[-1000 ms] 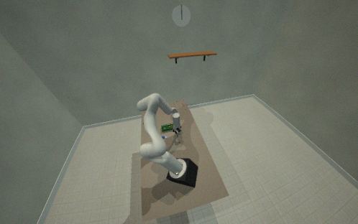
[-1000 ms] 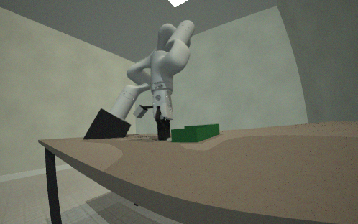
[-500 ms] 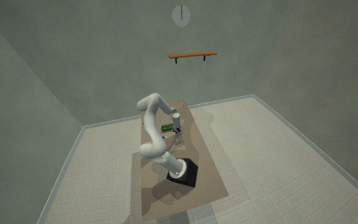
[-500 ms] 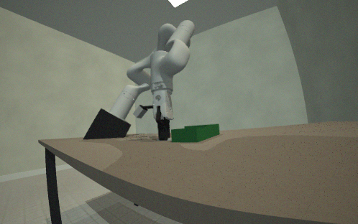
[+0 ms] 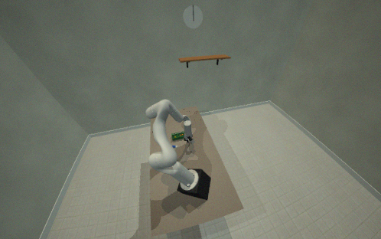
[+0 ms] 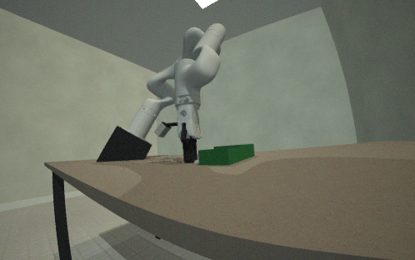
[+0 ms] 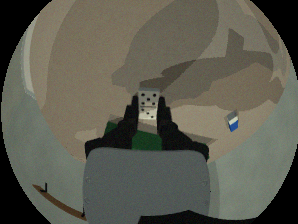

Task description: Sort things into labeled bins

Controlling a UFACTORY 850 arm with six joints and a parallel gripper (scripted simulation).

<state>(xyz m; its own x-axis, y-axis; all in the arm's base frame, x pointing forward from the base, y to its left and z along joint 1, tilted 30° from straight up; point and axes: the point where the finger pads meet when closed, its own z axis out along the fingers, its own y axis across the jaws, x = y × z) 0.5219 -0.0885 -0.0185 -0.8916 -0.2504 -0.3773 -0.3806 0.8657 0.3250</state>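
Right now my hand is 16 cm to the right of the yellow die, 10 cm short of it and 1 cm above it. From my hand the other things lie so: white domino 2 cm below; then orange battery 12 cm ahead, 8 cm to the left, 1 cm below; then black battery 8 cm to the left, 7 cm ahead, 1 cm below.
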